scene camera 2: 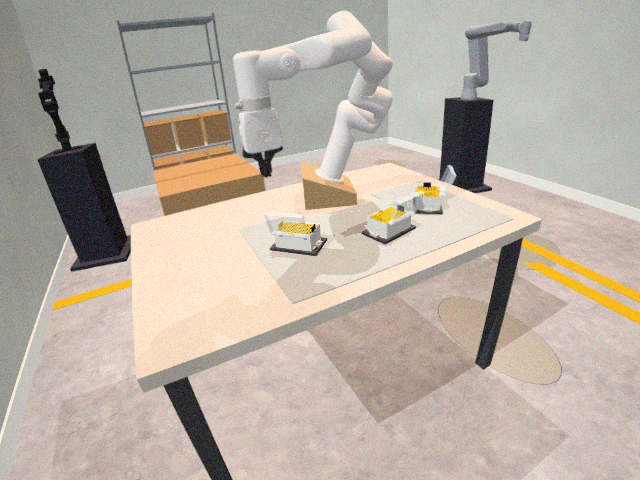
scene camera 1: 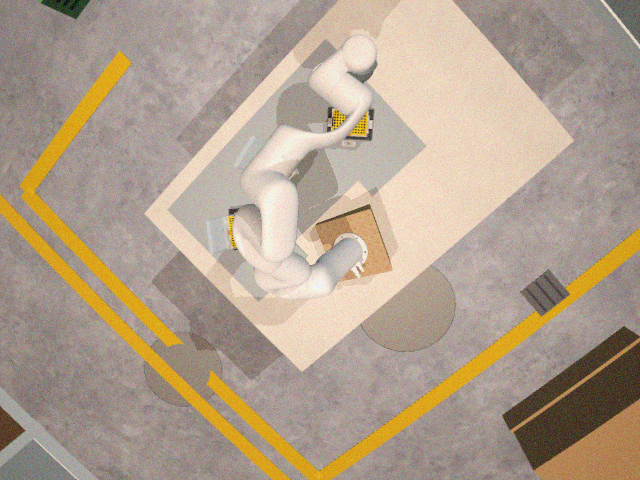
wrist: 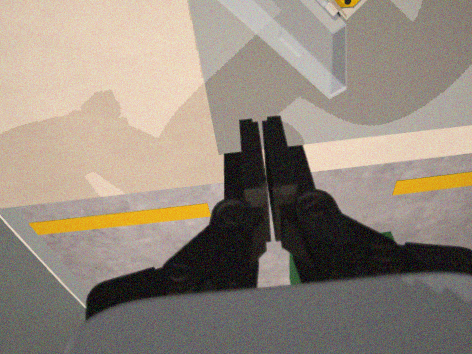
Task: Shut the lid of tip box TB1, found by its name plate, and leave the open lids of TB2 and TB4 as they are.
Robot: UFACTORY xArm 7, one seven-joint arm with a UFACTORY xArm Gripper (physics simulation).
Labels:
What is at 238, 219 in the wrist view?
My gripper.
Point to a tip box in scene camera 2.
429, 205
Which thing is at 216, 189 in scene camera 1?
A grey mat.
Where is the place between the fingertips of my gripper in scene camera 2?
266, 175

